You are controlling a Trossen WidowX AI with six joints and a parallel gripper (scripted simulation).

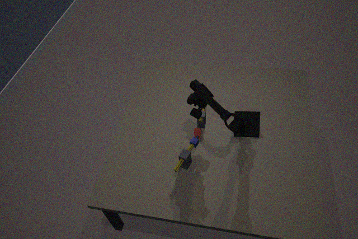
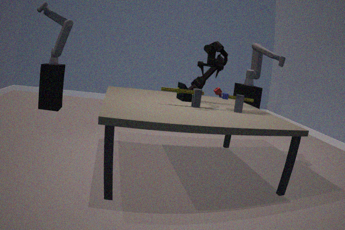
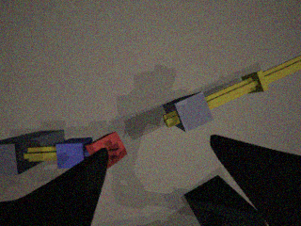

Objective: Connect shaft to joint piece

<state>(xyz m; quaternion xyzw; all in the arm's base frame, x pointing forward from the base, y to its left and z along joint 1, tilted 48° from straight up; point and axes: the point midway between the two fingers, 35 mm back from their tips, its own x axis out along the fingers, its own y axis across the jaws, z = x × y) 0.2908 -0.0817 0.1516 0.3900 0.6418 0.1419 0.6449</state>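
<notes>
My gripper tip is now 80 mm to the right of the red square joint piece and 90 mm above it.
</notes>
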